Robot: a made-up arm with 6 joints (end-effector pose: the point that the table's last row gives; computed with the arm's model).
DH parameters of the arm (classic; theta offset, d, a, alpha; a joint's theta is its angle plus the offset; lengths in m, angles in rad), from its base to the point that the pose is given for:
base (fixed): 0 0.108 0 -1.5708
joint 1: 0 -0.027 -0.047 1.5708
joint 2: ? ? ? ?
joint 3: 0 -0.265 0.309 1.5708
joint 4: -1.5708 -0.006 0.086 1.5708
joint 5: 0 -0.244 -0.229 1.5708
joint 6: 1.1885 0 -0.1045 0
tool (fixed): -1.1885 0.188 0 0
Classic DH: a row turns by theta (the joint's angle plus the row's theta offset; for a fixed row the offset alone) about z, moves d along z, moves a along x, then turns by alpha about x.
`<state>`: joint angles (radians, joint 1 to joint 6).
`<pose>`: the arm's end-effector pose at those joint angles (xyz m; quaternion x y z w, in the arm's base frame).
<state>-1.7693 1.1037 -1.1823 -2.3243 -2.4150 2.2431</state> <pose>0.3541 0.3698 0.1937 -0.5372 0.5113 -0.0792 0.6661</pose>
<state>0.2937 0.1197 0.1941 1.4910 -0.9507 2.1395</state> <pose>-0.0270 -0.2369 -0.0100 -0.4786 0.2188 0.3926 0.7543</pose>
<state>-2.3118 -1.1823 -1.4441 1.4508 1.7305 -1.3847</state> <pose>0.8498 -0.2611 0.3394 0.2643 0.2590 0.5656 0.7369</pose>
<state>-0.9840 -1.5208 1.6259 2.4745 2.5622 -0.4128</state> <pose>-0.1704 0.2519 0.1472 -0.8163 0.2754 0.5031 0.0684</pose>
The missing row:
joint 2: -1.5708 -0.169 0.034 1.5708
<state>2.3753 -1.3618 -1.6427 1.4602 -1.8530 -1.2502</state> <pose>-0.5506 0.0187 0.2378 0.8101 0.5072 0.2814 0.0854</pose>
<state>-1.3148 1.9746 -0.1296 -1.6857 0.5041 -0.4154</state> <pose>-0.0655 0.6859 0.2487 0.7289 0.0417 -0.6769 0.0939</pose>
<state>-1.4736 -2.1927 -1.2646 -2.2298 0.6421 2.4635</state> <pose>0.1627 -0.1486 -0.4116 -0.7780 -0.0768 0.4154 0.4650</pose>
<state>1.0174 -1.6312 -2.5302 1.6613 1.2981 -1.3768</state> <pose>-0.5897 -0.0603 -0.3535 -0.7711 -0.6149 0.1123 0.1212</pose>
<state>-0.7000 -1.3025 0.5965 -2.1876 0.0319 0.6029</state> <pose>-0.0479 -0.6417 0.2119 -0.0974 0.0200 0.6529 0.7509</pose>
